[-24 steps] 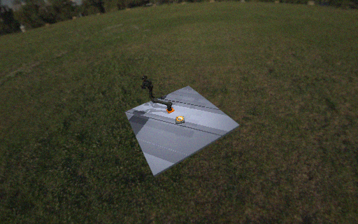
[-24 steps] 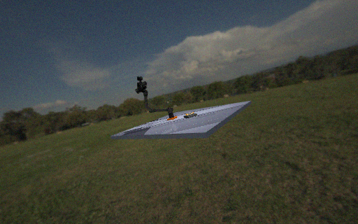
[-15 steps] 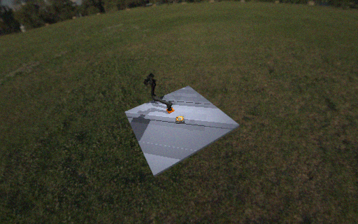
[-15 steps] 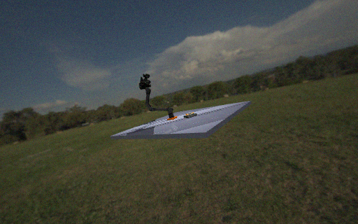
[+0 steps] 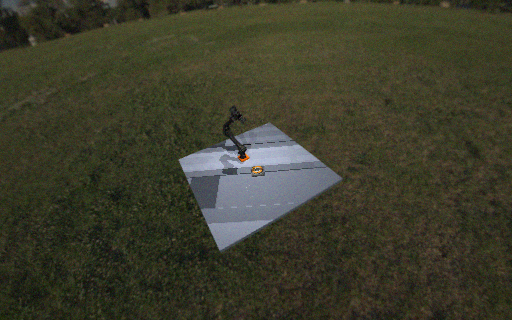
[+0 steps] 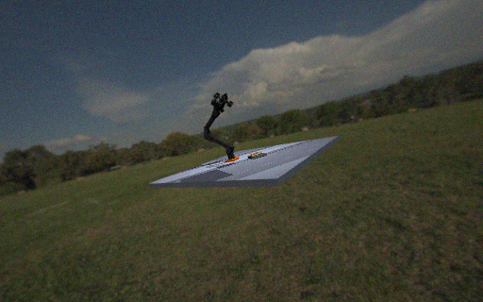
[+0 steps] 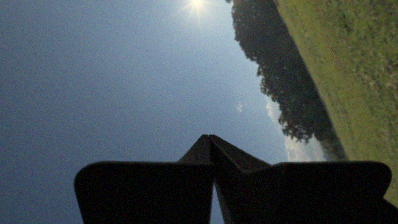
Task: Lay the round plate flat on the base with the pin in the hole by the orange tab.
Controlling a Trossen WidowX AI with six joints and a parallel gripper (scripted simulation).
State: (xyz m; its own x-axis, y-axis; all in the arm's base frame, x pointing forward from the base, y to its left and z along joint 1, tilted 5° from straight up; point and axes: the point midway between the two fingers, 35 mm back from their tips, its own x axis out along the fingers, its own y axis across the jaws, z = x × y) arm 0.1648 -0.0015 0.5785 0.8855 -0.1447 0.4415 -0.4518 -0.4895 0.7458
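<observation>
The round plate lies 11 cm ahead of my gripper tip, 6 cm to the left of it and 59 cm below it. From my gripper tip the other things lie so: square grey base 13 cm ahead, 7 cm to the left, 60 cm below.
</observation>
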